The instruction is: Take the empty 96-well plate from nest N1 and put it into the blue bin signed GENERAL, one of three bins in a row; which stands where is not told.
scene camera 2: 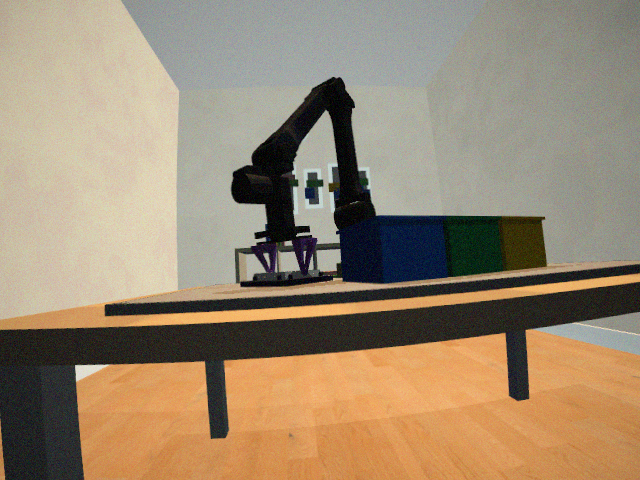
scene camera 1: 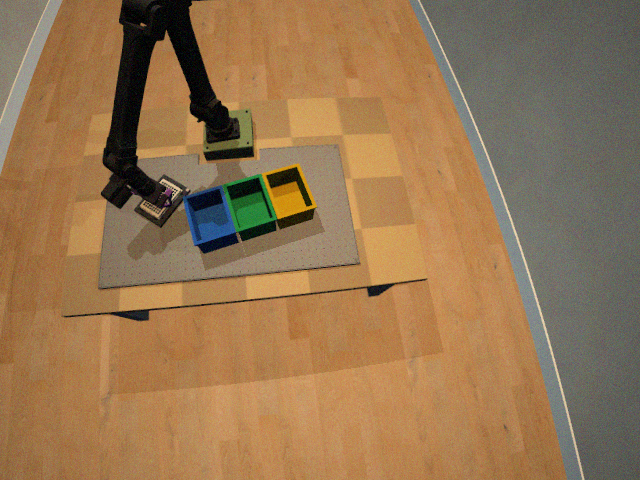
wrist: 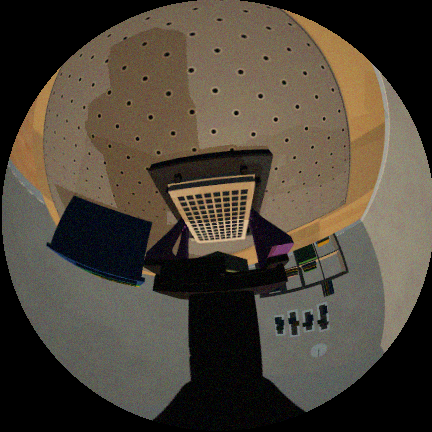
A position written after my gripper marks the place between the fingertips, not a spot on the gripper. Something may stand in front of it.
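Observation:
Visible: a dark nest (wrist: 259, 160) and a pale 96-well plate (wrist: 215, 207). My gripper (scene camera 2: 287, 276) is visible too, also in scene camera 1 (scene camera 1: 160, 199) and in the wrist view (wrist: 216, 213).

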